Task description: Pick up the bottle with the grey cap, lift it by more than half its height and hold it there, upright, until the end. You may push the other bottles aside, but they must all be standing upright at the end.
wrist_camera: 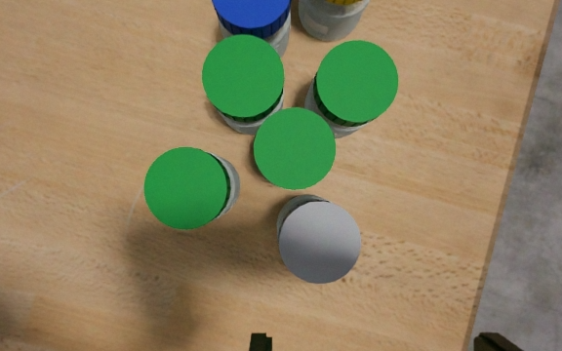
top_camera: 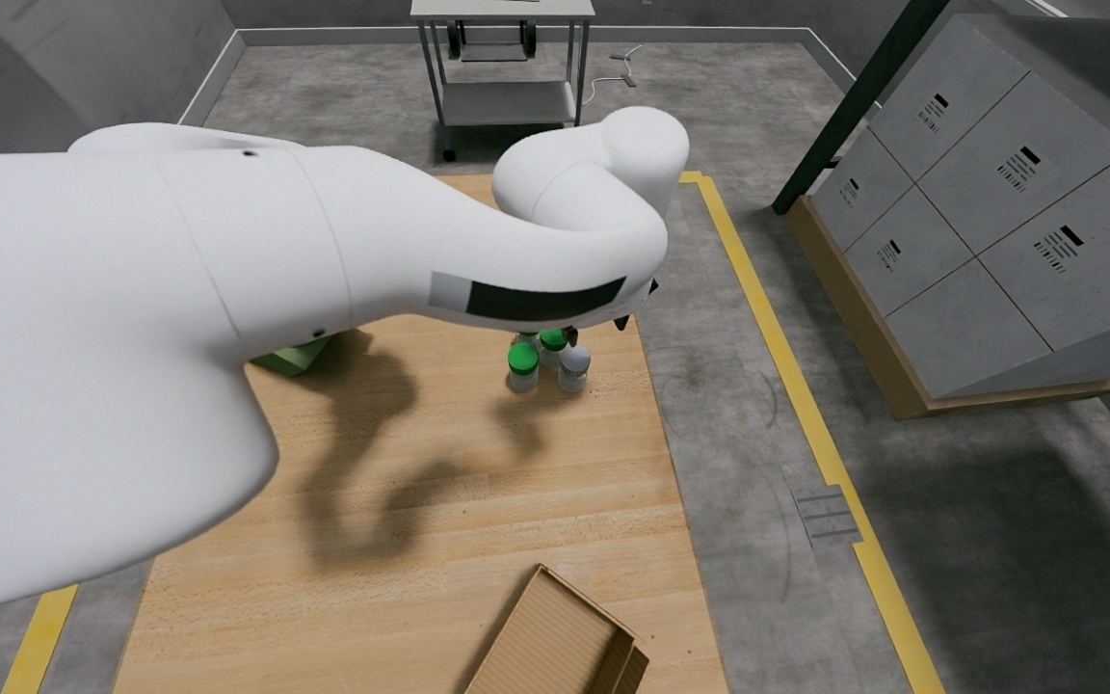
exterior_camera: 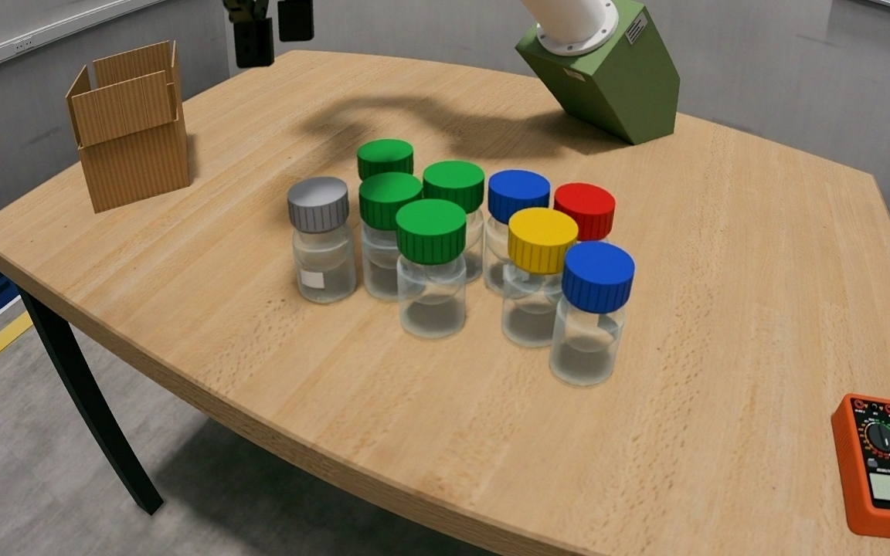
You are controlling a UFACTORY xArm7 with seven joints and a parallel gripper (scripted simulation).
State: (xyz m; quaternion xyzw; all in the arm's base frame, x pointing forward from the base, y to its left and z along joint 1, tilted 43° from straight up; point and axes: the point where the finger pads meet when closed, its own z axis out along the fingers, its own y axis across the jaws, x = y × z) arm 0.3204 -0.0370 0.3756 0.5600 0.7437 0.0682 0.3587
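My hand is 200 mm above the grey-capped bottle, 20 mm to the right of it and 10 mm past it. Round my hand: orange multimeter (550 mm to the left, 230 mm below, 80 mm ahead); yellow-capped bottle (220 mm to the left, 200 mm below, 20 mm behind); red-capped bottle (240 mm to the left, 200 mm below, 70 mm behind).
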